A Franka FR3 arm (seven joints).
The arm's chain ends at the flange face. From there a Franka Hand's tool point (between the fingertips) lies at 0.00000 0.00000 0.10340 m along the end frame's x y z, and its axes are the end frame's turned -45 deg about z.
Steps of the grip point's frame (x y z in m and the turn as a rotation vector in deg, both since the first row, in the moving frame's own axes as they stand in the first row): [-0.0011 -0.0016 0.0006 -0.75 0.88 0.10]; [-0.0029 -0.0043 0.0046 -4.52 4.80 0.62]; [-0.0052 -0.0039 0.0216 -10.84 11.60 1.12]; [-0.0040 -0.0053 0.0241 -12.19 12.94 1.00]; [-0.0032 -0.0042 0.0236 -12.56 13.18 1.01]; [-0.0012 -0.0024 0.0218 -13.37 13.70 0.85]
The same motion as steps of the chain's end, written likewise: [-0.0040 -0.0002 0.0006 0.09 1.15 0.10]; [-0.0170 -0.0007 0.0053 0.20 6.59 0.62]; [-0.0347 0.0016 0.0255 0.54 15.87 1.12]; [-0.0381 -0.0003 0.0290 0.53 17.77 1.00]; [-0.0375 -0.0002 0.0288 0.44 18.20 1.01]; [-0.0365 -0.0007 0.0275 0.23 19.14 0.85]
